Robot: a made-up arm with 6 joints. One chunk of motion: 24 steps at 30 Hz.
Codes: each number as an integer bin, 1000 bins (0 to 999) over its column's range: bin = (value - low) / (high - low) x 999, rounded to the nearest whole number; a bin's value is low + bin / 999 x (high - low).
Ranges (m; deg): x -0.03..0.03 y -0.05..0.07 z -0.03..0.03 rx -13..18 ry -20..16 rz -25..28
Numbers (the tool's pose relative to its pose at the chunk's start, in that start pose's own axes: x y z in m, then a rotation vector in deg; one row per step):
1: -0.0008 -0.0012 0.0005 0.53 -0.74 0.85
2: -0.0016 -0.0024 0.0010 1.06 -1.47 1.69
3: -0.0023 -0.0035 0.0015 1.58 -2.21 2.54
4: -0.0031 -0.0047 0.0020 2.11 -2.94 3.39
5: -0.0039 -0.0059 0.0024 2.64 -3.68 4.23
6: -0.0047 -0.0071 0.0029 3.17 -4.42 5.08
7: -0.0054 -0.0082 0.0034 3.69 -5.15 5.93
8: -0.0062 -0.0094 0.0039 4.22 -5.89 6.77
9: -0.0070 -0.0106 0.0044 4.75 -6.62 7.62
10: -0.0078 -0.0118 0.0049 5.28 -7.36 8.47
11: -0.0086 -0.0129 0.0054 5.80 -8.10 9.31
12: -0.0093 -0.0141 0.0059 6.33 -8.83 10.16
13: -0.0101 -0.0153 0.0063 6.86 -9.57 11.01
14: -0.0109 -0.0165 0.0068 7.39 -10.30 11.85
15: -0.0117 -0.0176 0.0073 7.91 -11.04 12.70
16: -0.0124 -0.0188 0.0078 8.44 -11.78 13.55
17: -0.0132 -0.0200 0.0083 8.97 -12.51 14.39
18: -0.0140 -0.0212 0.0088 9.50 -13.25 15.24
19: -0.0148 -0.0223 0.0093 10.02 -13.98 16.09
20: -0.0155 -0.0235 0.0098 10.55 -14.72 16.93
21: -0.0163 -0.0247 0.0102 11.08 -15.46 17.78
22: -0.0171 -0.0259 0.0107 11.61 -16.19 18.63
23: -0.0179 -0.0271 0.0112 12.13 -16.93 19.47
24: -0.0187 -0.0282 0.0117 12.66 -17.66 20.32
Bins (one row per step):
1: 486 406 508 436 534 487
2: 473 396 516 453 514 503
3: 461 387 524 470 494 519
4: 448 377 533 487 473 535
5: 435 367 539 504 453 551
6: 421 357 548 521 432 567
7: 410 348 556 538 412 583
8: 396 338 564 555 392 599
9: 383 328 573 572 371 615
10: 370 318 581 589 351 631
11: 356 309 589 606 330 647
12: 345 299 598 623 310 663
13: 331 289 604 640 289 679
14: 318 279 613 657 269 695
15: 305 270 621 674 249 711
16: 293 260 629 691 228 727
17: 280 250 638 708 208 742
18: 266 240 646 725 187 758
19: 253 231 654 742 167 775
20: 241 221 663 759 147 790
21: 228 211 669 776 126 806
22: 215 201 678 793 106 822
23: 201 191 686 810 85 838
24: 188 181 694 827 65 854

